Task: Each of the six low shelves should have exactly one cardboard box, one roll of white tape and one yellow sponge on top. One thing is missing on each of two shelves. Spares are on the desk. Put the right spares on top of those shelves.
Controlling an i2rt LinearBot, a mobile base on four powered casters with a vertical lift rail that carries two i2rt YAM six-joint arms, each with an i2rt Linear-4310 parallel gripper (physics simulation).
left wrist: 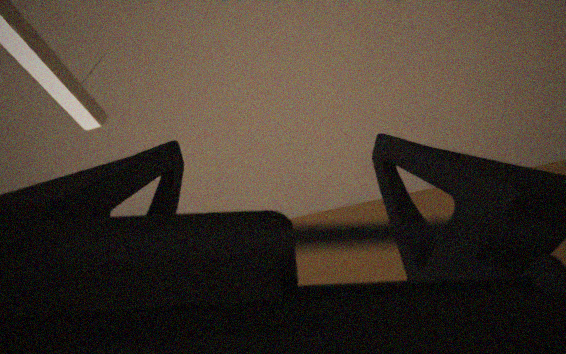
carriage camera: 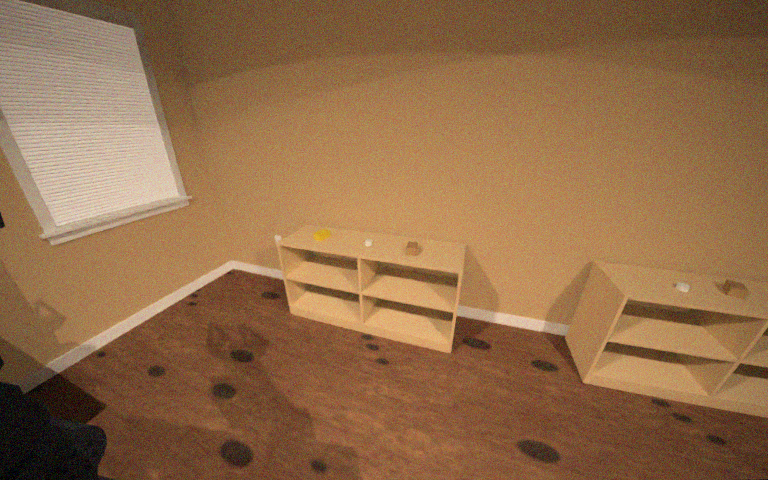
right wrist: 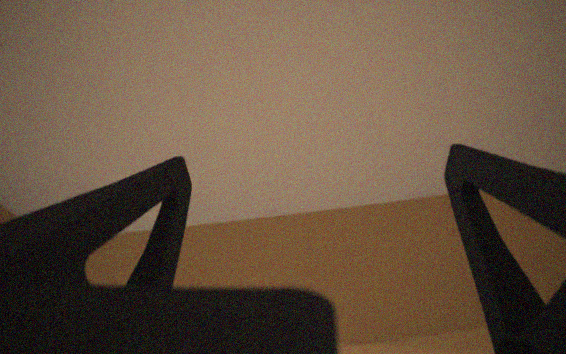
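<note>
In the carriage camera, a low shelf (carriage camera: pixel 407 335) against the wall bears a yellow sponge (carriage camera: pixel 322 234), a roll of white tape (carriage camera: pixel 368 242) and a cardboard box (carriage camera: pixel 412 248) on top. A second low shelf (carriage camera: pixel 583 322) at the right bears a roll of white tape (carriage camera: pixel 681 286) and a cardboard box (carriage camera: pixel 735 288); its far end is cut off by the picture edge. The desk does not show. My left gripper (left wrist: pixel 278 148) is open and empty, pointing up toward the ceiling. My right gripper (right wrist: pixel 315 165) is open and empty, also facing wall and ceiling.
A window with white blinds (carriage camera: pixel 84 118) is in the wall at the left. A white baseboard (carriage camera: pixel 509 320) runs along the wall. The wood floor (carriage camera: pixel 396 418) has dark oval spots. Part of a dark arm (carriage camera: pixel 50 435) shows at the lower left. A ceiling lamp (left wrist: pixel 50 82) shows in the left wrist view.
</note>
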